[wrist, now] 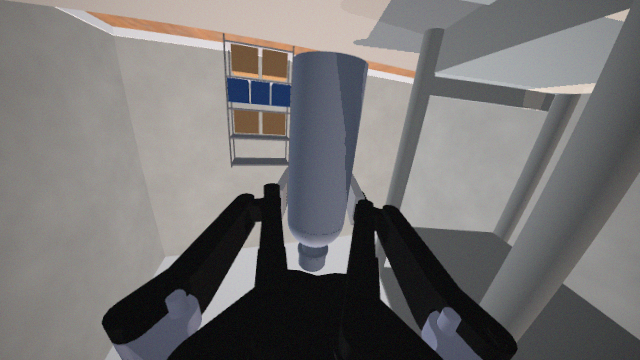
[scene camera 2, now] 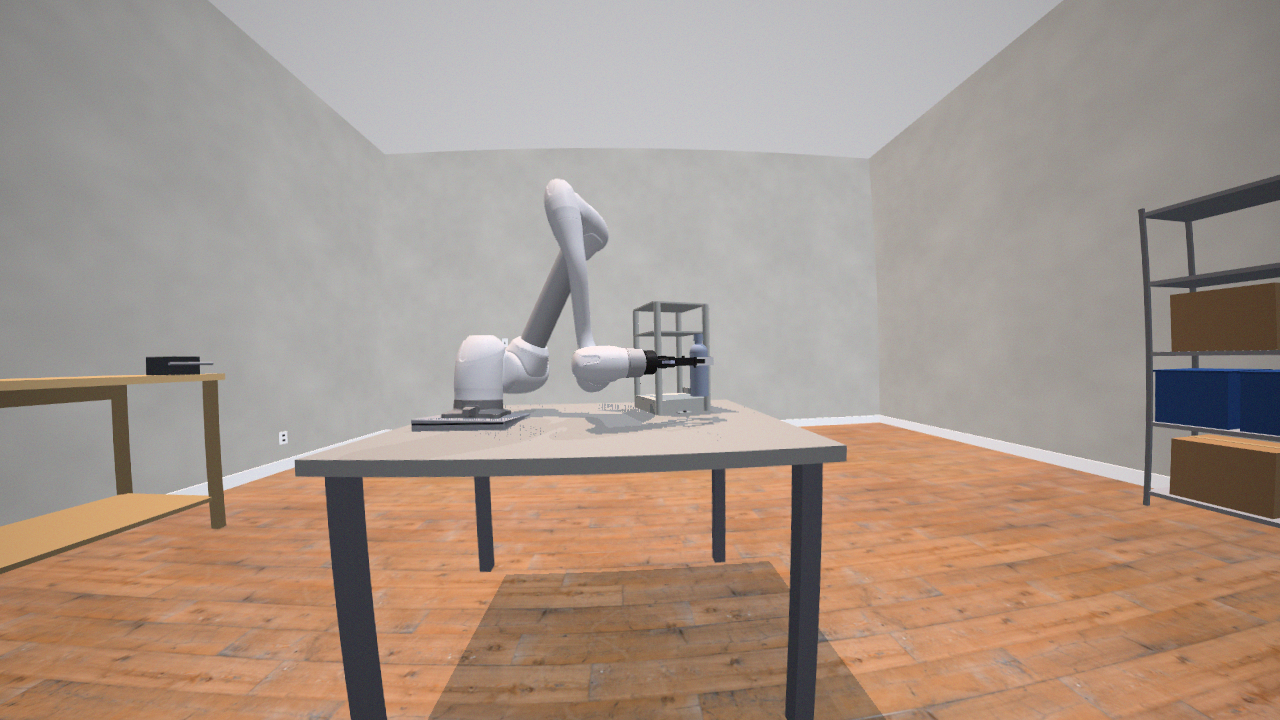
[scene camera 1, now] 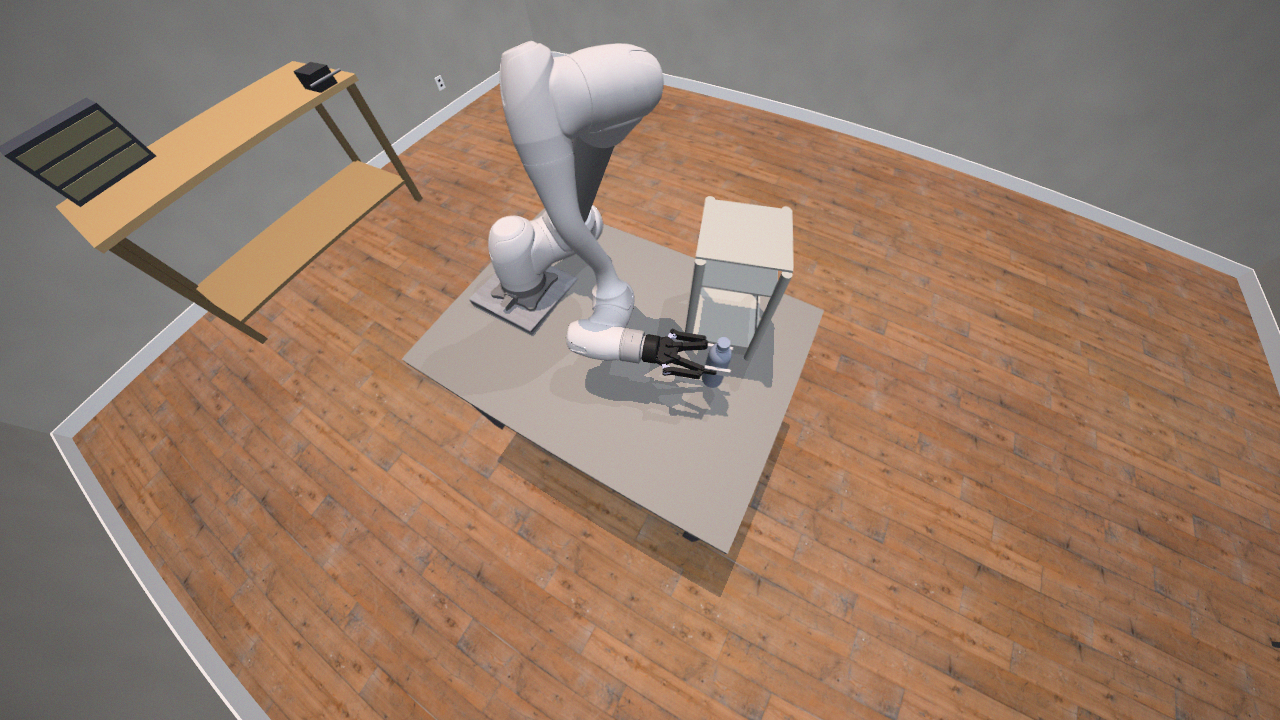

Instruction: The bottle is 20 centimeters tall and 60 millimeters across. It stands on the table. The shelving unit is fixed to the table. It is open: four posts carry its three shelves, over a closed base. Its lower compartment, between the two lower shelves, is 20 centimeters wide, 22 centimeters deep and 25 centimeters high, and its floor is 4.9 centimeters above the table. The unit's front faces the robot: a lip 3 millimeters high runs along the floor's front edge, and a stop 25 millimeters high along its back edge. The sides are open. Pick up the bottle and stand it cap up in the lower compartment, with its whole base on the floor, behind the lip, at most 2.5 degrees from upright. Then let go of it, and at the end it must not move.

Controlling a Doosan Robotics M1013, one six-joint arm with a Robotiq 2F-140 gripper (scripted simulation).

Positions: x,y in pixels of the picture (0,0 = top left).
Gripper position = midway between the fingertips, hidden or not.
my gripper: wrist 318,181; scene camera 2 707,361; scene camera 1 730,361
blue-grey bottle: wrist; scene camera 2; scene camera 1 719,355
same spot on blue-grey bottle: (scene camera 2: 698,376) = (wrist: 293,144)
same spot on shelving unit: (scene camera 2: 655,306) = (scene camera 1: 695,267)
